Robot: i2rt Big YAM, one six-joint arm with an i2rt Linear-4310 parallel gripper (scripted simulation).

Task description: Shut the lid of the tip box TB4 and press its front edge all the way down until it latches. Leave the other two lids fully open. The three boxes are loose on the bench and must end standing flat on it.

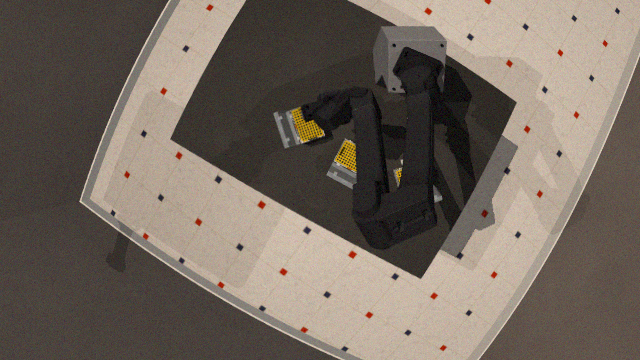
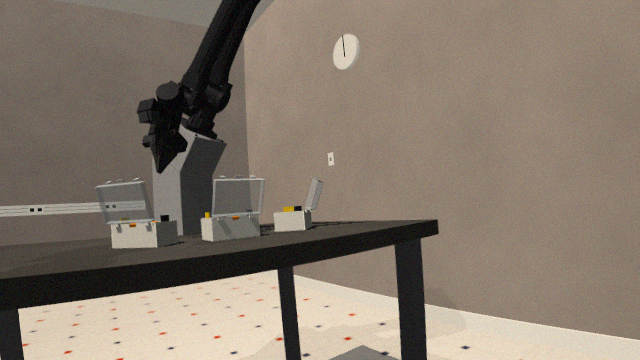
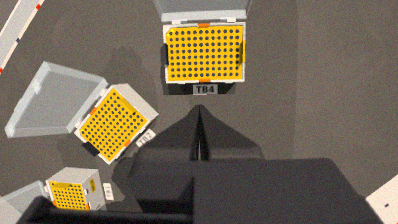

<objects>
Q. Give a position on a tip box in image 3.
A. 124, 90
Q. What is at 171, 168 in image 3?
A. The gripper.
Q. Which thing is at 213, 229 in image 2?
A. A tip box.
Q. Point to a tip box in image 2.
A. At 295, 220
</objects>
